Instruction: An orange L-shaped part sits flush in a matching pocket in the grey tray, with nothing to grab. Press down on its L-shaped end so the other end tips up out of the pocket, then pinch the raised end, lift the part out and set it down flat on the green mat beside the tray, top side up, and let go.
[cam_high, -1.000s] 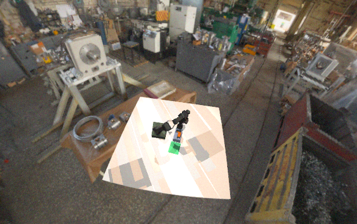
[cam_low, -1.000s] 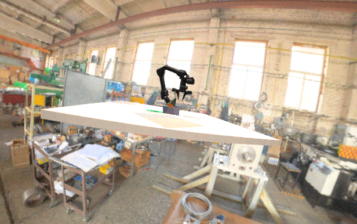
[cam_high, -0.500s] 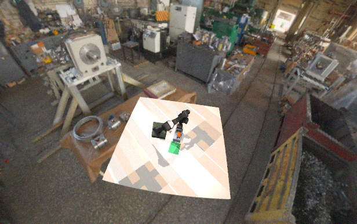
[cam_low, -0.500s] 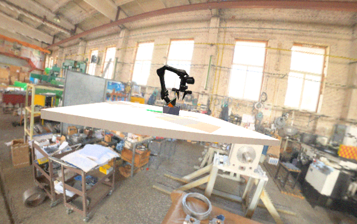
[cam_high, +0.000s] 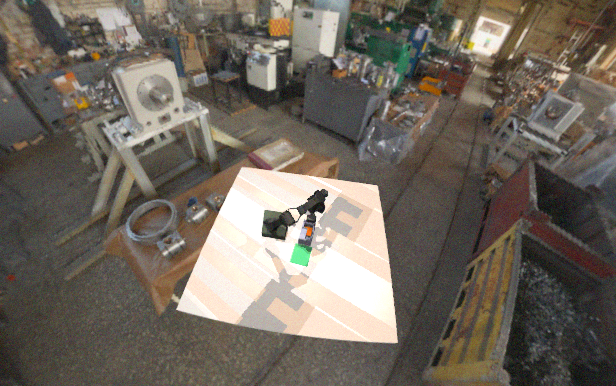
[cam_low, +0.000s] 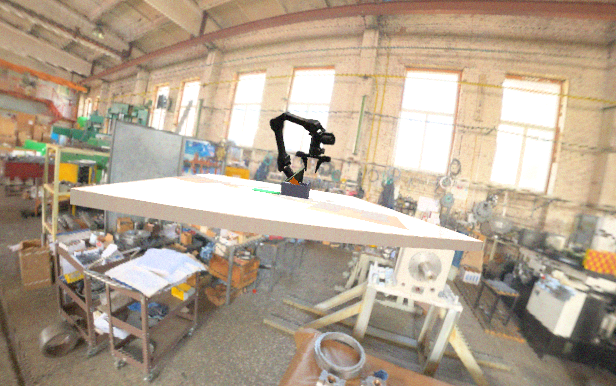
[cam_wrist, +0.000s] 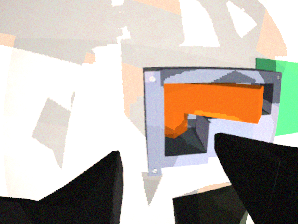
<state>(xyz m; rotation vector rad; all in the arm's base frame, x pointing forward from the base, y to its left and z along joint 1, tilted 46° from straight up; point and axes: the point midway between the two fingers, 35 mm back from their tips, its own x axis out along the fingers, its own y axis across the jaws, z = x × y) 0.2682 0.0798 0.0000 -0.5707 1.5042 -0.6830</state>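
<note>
My gripper tip is 10 mm past the orange L-shaped part, 40 mm to the left of it and 100 mm above it. From my gripper tip the other things lie so: green mat (40 mm behind, 220 mm to the right, 160 mm below).
</note>
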